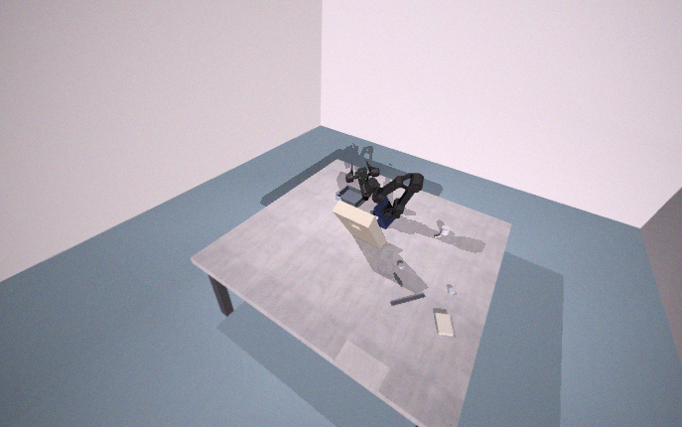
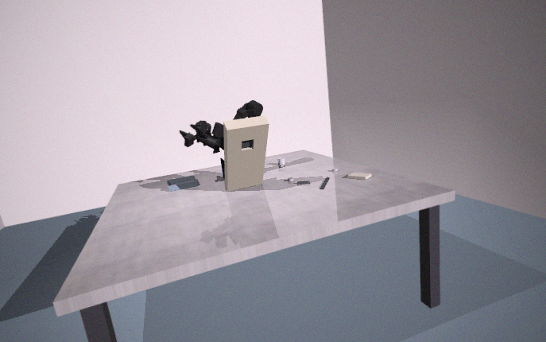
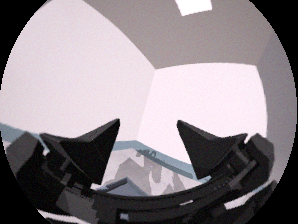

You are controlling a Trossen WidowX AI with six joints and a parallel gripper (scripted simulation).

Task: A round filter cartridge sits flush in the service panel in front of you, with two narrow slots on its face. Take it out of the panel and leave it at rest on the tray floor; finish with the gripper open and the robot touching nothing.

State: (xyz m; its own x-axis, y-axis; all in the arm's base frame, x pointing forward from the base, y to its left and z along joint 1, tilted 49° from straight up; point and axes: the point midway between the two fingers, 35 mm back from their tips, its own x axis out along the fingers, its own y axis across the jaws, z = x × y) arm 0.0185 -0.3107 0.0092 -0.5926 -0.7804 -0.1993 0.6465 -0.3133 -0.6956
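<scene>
My gripper tip is 36 cm short of the round cartridge, 22 cm to the right of it and 6 cm above it. Round my gripper tip: beige service panel (31 cm ahead, 22 cm to the left, 13 cm below); then blue-grey tray (7 cm behind, 7 cm to the right, 31 cm below).
</scene>
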